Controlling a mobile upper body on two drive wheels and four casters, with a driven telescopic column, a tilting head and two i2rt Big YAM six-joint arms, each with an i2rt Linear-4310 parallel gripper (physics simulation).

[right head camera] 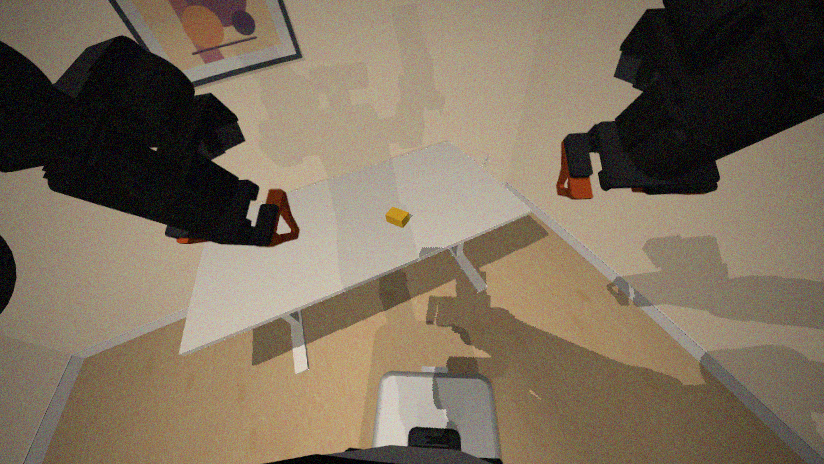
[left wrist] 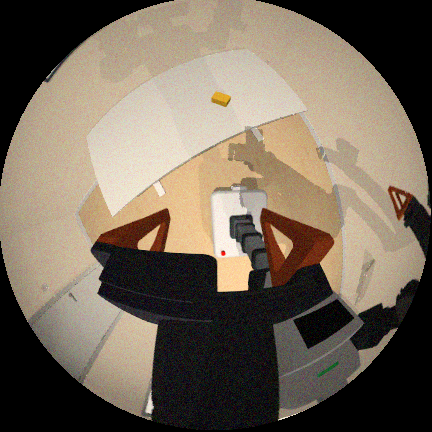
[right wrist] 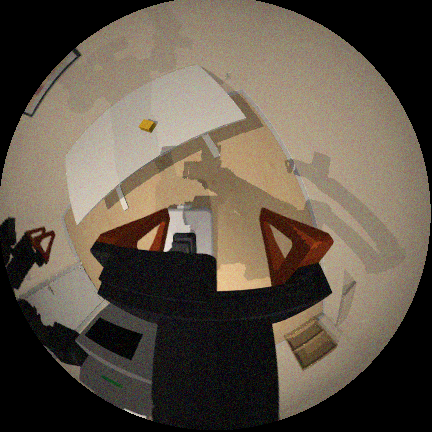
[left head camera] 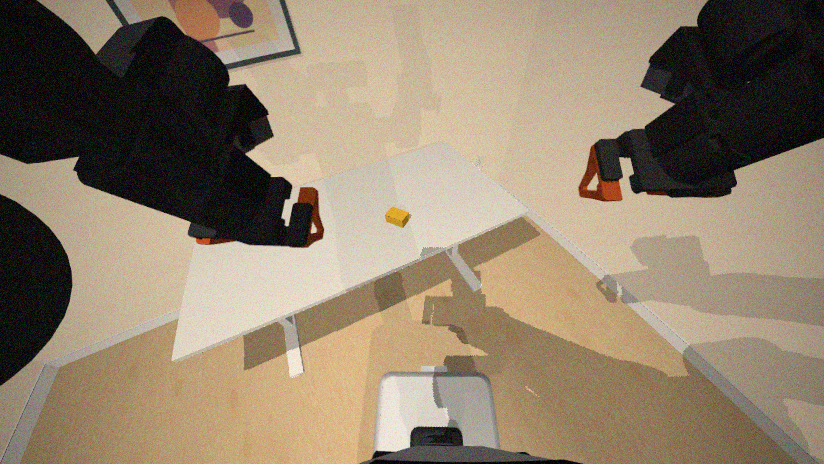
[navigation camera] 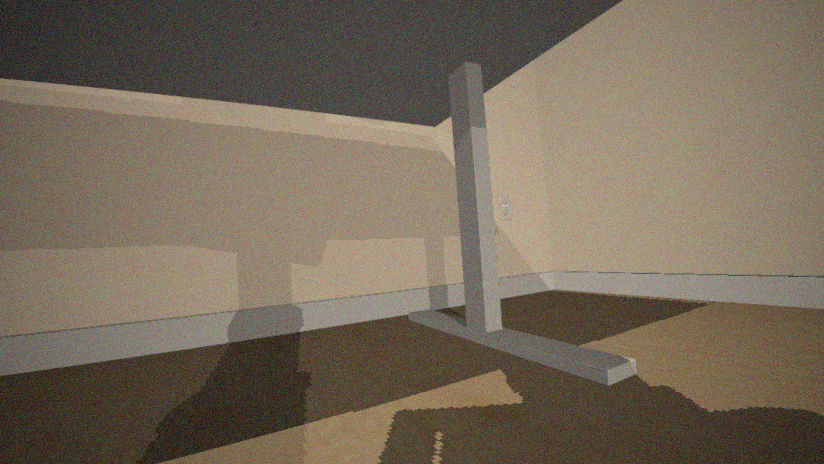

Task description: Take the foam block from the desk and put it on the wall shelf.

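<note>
The yellow foam block [left head camera: 397, 216] [right head camera: 397, 216] [left wrist: 221, 99] [right wrist: 147, 125] lies on the white desk [left head camera: 259, 288] [right head camera: 259, 288] [left wrist: 140, 140] [right wrist: 100, 160], right of its middle. My left gripper [left head camera: 260, 239] [right head camera: 233, 238] [left wrist: 214, 213] is open and empty, left of the block in the head views. My right gripper [left head camera: 640, 191] [right head camera: 621, 187] [right wrist: 213, 212] is open and empty, well right of the block and beyond the desk's right end. Neither touches the block. A thin pale piece [left wrist: 366, 275] [right wrist: 346, 295] on the right wall may be the wall shelf; I cannot tell for sure.
My white base [left head camera: 403, 397] [right head camera: 403, 397] is close before the desk's front edge. A desk leg [navigation camera: 475, 230] with its foot [navigation camera: 553, 351] stands near the base. A framed picture [left head camera: 294, 46] [right head camera: 294, 48] hangs behind the desk. A brown box-like thing [right wrist: 311, 342] is at lower right.
</note>
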